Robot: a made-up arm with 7 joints. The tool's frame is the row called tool. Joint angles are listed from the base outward.
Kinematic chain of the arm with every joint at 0, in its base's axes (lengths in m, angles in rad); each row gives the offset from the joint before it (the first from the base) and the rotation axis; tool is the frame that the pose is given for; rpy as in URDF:
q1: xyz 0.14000 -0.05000 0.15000 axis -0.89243 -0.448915 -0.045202
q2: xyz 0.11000 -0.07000 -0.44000 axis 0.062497 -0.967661 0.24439
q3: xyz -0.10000 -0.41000 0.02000 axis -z
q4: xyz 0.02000 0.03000 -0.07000 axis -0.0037 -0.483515 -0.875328
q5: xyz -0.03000 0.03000 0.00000 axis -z
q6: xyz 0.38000 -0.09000 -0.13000 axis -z
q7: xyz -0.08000 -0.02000 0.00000 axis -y
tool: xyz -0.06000 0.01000 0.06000 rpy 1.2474 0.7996 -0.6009
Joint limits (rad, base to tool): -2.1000..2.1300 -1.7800..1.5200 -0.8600..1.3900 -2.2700..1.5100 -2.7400..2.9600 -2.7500..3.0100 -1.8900..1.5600
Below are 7 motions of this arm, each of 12 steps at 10 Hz.
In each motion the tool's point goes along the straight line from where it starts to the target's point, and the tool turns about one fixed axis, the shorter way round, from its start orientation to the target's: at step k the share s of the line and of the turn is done. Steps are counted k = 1, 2, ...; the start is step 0. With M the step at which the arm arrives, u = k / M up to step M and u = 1 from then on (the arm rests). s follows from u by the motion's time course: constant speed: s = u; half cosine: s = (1 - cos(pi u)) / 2; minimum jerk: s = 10 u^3 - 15 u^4 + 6 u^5.
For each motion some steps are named. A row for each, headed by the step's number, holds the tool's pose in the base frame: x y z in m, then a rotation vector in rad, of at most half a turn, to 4 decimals.
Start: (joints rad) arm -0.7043 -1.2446 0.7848 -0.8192 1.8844 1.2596 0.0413
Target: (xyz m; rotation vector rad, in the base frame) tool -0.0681 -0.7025 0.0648 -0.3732 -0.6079 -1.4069
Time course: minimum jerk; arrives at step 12
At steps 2, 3, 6, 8, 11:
2: -0.1376 -0.5209 -0.2806 -1.4136 -1.4516 -1.5943
3: -0.1327 -0.5337 -0.2562 -1.3359 -1.3919 -1.5947
6: -0.1041 -0.6084 -0.1142 -0.8960 -1.0436 -1.5523
8: -0.0832 -0.6630 -0.0104 -0.5884 -0.7900 -1.4791
11: -0.0685 -0.7015 0.0630 -0.3783 -0.6123 -1.4088

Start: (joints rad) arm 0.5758 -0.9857 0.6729 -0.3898 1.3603 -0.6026 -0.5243
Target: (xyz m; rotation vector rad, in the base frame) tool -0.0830 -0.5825 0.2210 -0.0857 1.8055 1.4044
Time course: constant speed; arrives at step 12
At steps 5, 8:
5: -0.0914 -0.6388 0.2410 -0.3627 1.3100 2.4705
8: -0.0878 -0.6147 0.2325 -0.2407 1.5769 2.0276

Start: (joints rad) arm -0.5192 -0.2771 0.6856 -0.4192 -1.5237 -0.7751 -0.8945
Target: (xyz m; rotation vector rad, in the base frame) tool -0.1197 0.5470 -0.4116 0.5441 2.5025 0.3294
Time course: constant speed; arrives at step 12
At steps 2, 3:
2: 0.1699 0.1467 -0.4738 0.2791 1.8209 0.5747
3: 0.1409 0.1867 -0.4675 0.3043 1.8905 0.5550

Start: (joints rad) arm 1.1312 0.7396 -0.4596 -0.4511 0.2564 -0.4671 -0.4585
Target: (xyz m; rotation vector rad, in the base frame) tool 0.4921 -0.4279 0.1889 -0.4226 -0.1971 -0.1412
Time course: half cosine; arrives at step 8
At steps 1, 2, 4, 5, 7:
1: 0.5546 -0.5273 0.4191 -0.4318 -0.0796 -0.2946
2: 0.5476 -0.5161 0.3932 -0.4309 -0.0929 -0.2773
4: 0.5246 -0.4796 0.3085 -0.4277 -0.1362 -0.2210
5: 0.5122 -0.4598 0.2628 -0.4258 -0.1595 -0.1905
7: 0.4946 -0.4318 0.1980 -0.4230 -0.1925 -0.1473

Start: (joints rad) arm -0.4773 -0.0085 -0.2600 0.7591 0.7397 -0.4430 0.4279
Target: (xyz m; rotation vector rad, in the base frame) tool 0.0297 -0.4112 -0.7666 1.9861 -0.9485 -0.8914
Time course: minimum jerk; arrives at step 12
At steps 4, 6, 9, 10, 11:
4: -0.0065 -0.4347 -0.6885 1.9764 -0.5751 -1.2482
6: 0.0068 -0.4261 -0.7172 1.9877 -0.7158 -1.1208
9: 0.0250 -0.4143 -0.7564 1.9886 -0.9014 -0.9398
10: 0.0281 -0.4123 -0.7631 1.9871 -0.9324 -0.9081
11: 0.0295 -0.4114 -0.7661 1.9863 -0.9462 -0.8938

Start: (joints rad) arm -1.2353 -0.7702 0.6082 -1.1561 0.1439 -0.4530 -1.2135
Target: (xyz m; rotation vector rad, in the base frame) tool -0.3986 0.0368 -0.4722 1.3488 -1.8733 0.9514
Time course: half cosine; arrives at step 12
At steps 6, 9, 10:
6: -0.3413 0.1774 -0.4873 1.0944 -2.5683 0.4177
9: -0.3818 0.0780 -0.4766 1.2921 -2.0889 0.8119
10: -0.3909 0.0556 -0.4742 1.3246 -1.9730 0.8893

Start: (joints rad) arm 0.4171 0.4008 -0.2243 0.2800 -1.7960 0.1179 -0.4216
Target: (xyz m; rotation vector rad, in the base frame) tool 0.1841 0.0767 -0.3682 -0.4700 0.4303 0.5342
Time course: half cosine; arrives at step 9
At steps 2, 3, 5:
2: 0.2958 -0.3257 -0.3060 -0.1970 0.5265 0.2242
3: 0.2790 -0.2651 -0.3154 -0.2383 0.5131 0.2711
5: 0.2364 -0.1116 -0.3391 -0.3426 0.4774 0.3895

